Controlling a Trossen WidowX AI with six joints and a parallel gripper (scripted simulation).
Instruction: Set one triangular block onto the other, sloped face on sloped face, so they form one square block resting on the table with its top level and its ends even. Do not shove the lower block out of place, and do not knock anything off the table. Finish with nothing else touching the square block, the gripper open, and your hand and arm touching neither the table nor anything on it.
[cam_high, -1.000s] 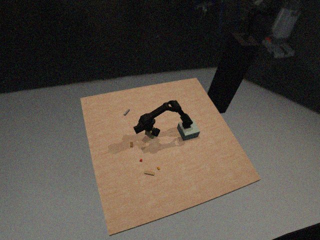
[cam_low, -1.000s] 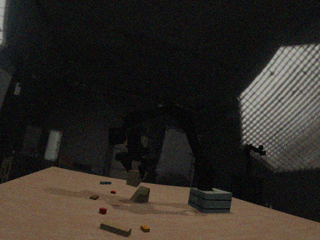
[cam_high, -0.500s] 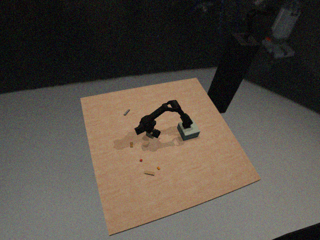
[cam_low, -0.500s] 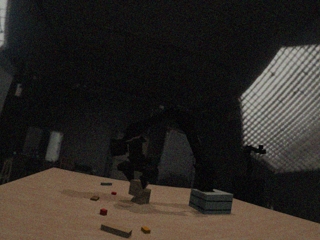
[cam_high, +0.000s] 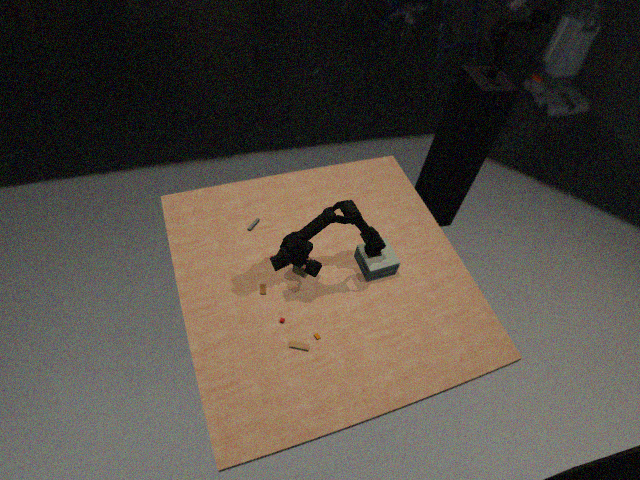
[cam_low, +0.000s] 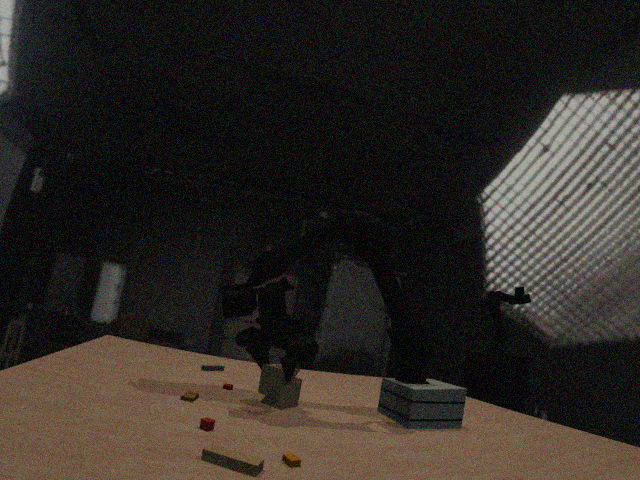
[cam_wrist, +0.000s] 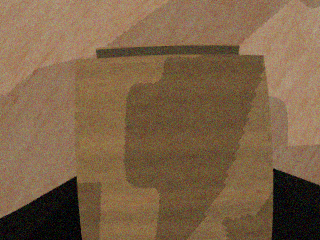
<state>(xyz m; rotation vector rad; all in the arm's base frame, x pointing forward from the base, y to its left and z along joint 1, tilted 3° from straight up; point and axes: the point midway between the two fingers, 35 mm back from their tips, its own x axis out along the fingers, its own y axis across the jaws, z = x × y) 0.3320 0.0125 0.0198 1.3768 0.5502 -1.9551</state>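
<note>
My gripper tip is now 10 mm short of the tan triangular block, 10 mm to the right of it and 10 mm below it. Also, from my gripper tip: grey bar (160 mm ahead, 300 mm to the right, 60 mm below); red cube (130 mm ahead, 220 mm to the left, 50 mm below); orange cube (310 mm to the left, 60 mm below).
</note>
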